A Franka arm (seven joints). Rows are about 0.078 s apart.
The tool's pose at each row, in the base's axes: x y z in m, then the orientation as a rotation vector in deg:
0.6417, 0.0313, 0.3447, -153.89, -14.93, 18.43
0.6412, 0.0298, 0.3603, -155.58, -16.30, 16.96
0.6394, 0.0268, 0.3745, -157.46, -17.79, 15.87
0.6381, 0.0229, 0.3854, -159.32, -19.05, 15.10
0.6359, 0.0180, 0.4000, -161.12, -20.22, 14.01
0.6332, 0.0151, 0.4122, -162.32, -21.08, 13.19
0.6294, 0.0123, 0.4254, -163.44, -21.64, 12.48
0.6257, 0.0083, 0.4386, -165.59, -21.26, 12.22
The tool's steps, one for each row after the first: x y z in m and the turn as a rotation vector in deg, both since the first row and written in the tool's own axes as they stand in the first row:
-0.0037, -0.0054, -0.0142, -1.84, 0.81, -0.89
-0.0087, -0.0090, -0.0275, -3.92, 1.33, -1.74
-0.0129, -0.0104, -0.0383, -5.95, 1.64, -2.38
-0.0188, -0.0126, -0.0525, -7.92, 2.18, -3.00
-0.0243, -0.0156, -0.0637, -9.25, 2.59, -3.47
-0.0310, -0.0192, -0.0755, -10.45, 2.96, -3.73
-0.0379, -0.0218, -0.0877, -12.48, 3.15, -3.13

